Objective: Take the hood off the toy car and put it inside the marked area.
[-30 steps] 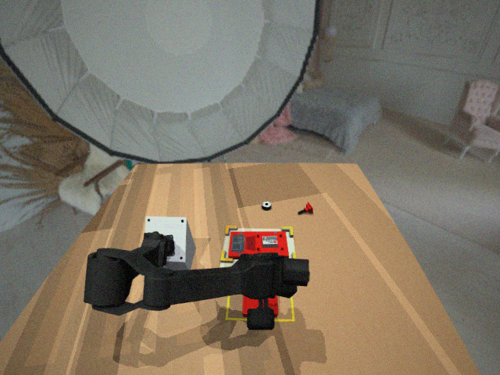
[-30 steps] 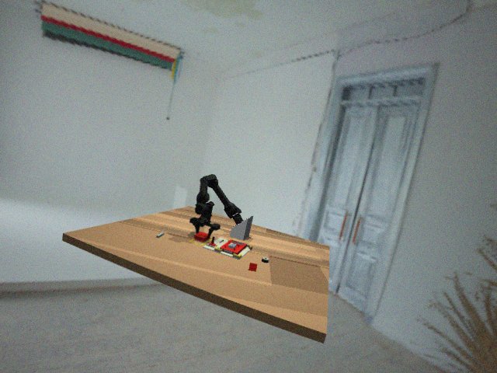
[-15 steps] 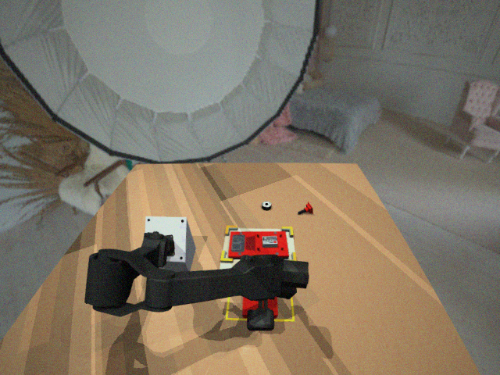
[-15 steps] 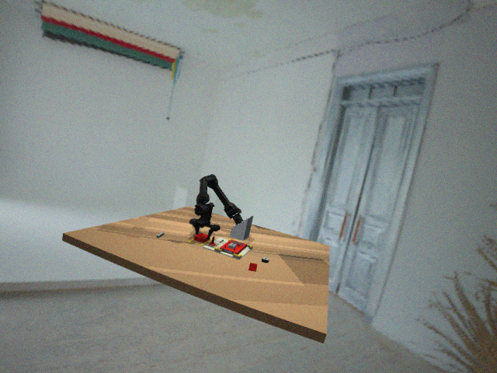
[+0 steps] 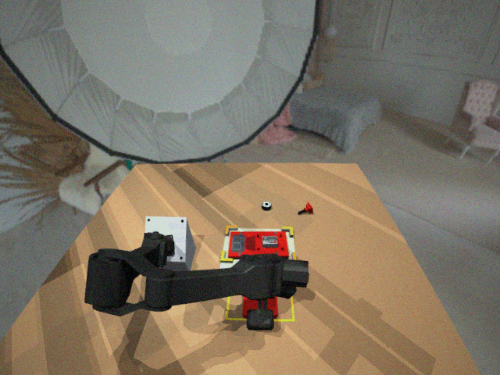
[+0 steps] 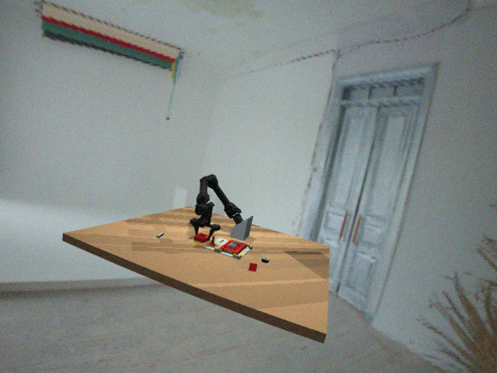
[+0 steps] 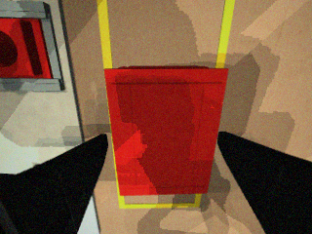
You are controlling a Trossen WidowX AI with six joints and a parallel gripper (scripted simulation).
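The red hood is right at my gripper tip. Round my gripper tip: black wheel (70 mm ahead, 410 mm to the left, 10 mm below).
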